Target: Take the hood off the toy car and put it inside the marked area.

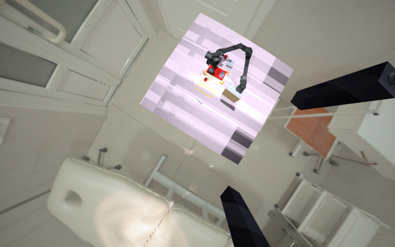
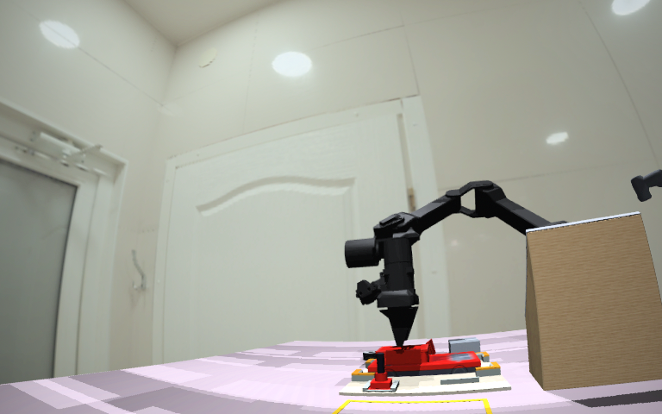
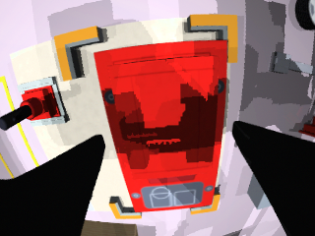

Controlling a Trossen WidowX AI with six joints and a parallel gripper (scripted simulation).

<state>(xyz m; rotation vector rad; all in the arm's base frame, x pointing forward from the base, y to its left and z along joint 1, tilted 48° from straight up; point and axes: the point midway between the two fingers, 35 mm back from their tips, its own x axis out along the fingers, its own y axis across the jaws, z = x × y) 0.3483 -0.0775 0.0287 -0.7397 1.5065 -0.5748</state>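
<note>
Now: gripper tip 20 mm above the hood. Round my gripper tip: loose wheel: 160 mm to the right, 120 mm ahead, 50 mm below.
</note>
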